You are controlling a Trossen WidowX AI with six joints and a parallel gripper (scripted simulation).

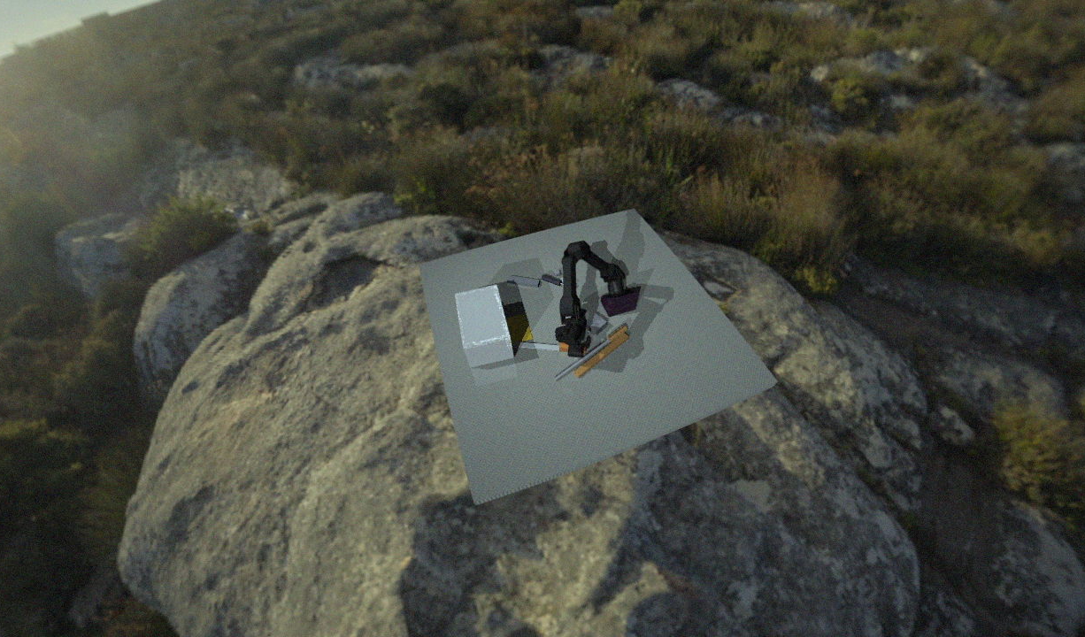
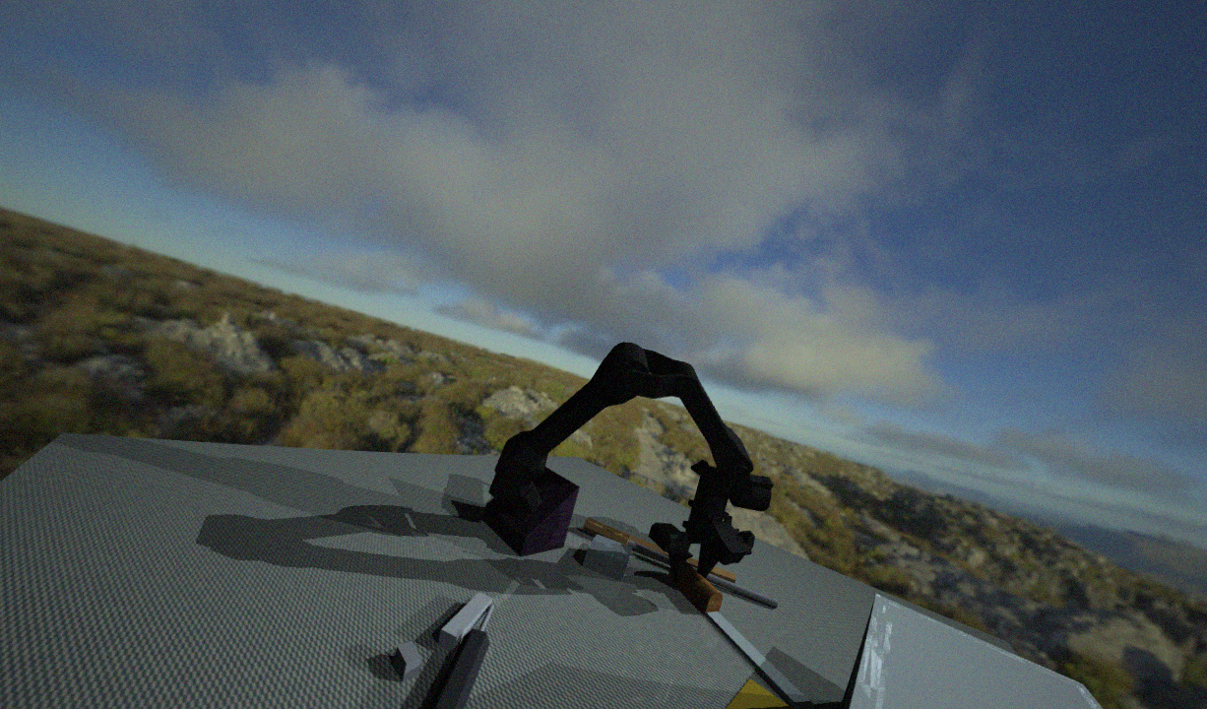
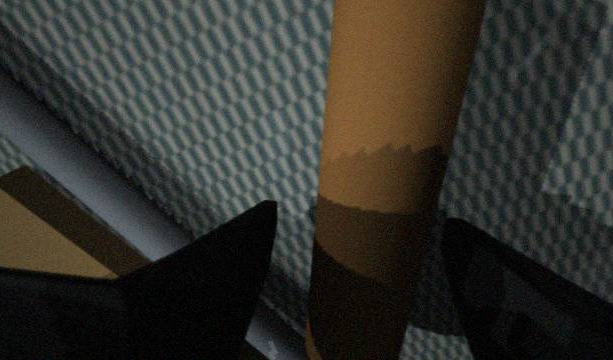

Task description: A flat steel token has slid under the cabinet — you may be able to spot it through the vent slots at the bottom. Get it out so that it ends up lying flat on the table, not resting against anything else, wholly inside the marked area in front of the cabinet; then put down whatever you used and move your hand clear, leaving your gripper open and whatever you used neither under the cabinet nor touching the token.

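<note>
Now: gripper tip 80 mm past the wooden stick and 70 mm to the right of it. Also, from my gripper tip: grey bar (130 mm behind, 370 mm to the right); then grey block (130 mm behind, 80 mm to the right, 10 mm above); then small grey cube (110 mm behind, 450 mm to the right).
</note>
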